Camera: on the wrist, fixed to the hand. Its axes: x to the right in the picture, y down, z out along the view.
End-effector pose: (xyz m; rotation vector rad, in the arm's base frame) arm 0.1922 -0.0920 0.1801 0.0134 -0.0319 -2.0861
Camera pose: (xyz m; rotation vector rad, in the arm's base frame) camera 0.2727 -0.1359 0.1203 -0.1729 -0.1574 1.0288
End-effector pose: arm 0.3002 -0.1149 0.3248 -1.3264 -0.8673 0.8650
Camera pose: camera 0.3529 -0.1387 0.2319 0.8410 -1.3230 -1.7421
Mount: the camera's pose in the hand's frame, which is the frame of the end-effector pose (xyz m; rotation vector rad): -0.0017 0.0899 -0.0624 0.0781 -0.2961 3.1035
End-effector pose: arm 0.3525 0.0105 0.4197 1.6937 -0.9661 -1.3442
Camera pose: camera 0.4041 -0.0203 0.5112 -0.9996 -1.7420 0.7721
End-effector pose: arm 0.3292 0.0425 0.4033 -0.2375 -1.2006 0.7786
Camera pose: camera 0.3479 0.1206 0.3290 1.2552 -0.1005 -1.9595
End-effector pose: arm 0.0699 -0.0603 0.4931 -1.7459 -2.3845 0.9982
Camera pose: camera 0.1702 -0.0168 0.4982 1.8833 -1.4195 -0.2225
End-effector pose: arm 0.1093 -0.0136 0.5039 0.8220 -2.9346 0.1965
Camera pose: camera 0.0669 0.0726 0.5564 2.6979 0.8028 -0.1224
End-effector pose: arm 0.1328 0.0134 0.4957 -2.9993 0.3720 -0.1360
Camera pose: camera 0.1033 -0.0792 0.5460 0.3226 2.9271 0.4428
